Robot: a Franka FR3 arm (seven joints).
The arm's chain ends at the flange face. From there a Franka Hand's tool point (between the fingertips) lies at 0.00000 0.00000 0.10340 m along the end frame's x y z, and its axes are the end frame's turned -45 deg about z.
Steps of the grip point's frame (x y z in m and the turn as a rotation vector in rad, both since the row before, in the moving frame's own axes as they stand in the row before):
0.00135 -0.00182 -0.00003 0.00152 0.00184 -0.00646
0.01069 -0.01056 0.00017 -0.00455 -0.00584 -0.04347
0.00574 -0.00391 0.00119 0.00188 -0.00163 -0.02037
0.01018 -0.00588 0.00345 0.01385 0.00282 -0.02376
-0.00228 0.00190 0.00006 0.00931 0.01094 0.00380
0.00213 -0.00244 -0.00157 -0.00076 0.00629 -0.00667
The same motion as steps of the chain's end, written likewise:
-0.00035 -0.00200 -0.00003 0.00238 0.00023 -0.00646
0.00017 -0.01579 0.00017 -0.00735 -0.00091 -0.04347
0.00155 -0.00681 0.00119 0.00018 -0.00248 -0.02037
0.00386 -0.01015 0.00346 0.01179 -0.00780 -0.02376
-0.00039 0.00444 0.00007 0.01432 0.00115 0.00380
-0.00073 -0.00283 -0.00157 0.00391 0.00499 -0.00667

